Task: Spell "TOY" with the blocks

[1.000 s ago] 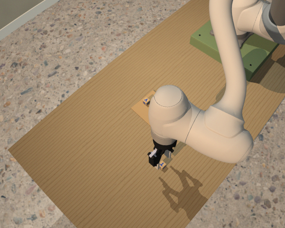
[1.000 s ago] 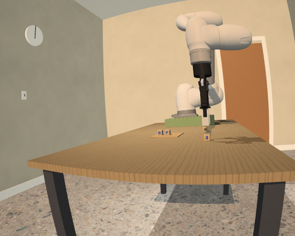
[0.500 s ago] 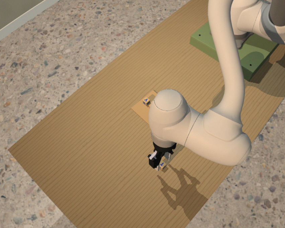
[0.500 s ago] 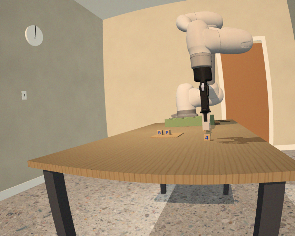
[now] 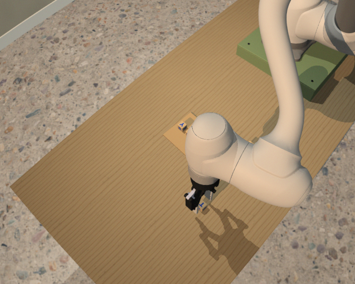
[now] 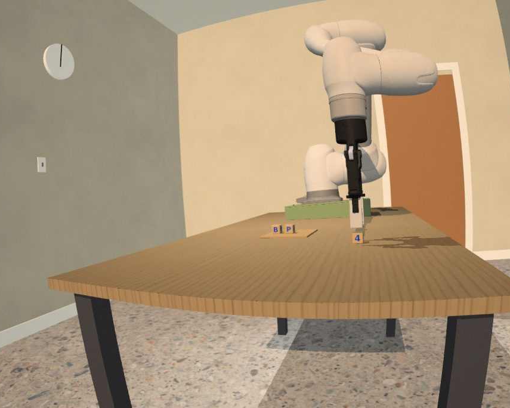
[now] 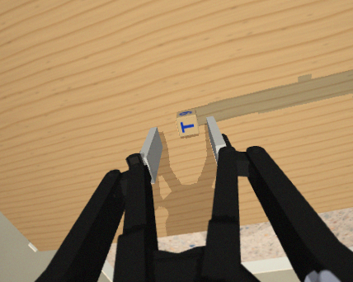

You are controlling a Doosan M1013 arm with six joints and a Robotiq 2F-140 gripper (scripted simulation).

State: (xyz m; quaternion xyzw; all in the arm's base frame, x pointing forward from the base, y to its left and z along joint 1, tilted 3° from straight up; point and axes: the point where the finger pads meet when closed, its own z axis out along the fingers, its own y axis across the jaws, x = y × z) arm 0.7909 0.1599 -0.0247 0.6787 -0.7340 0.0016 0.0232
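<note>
My hand is 6 cm above the T block. Also, from my hand: O block: 20 cm to the right, 19 cm behind, 5 cm below; then Y block: 24 cm to the right, 19 cm behind, 5 cm below; then tan mat: 20 cm to the right, 19 cm behind, 7 cm below.
</note>
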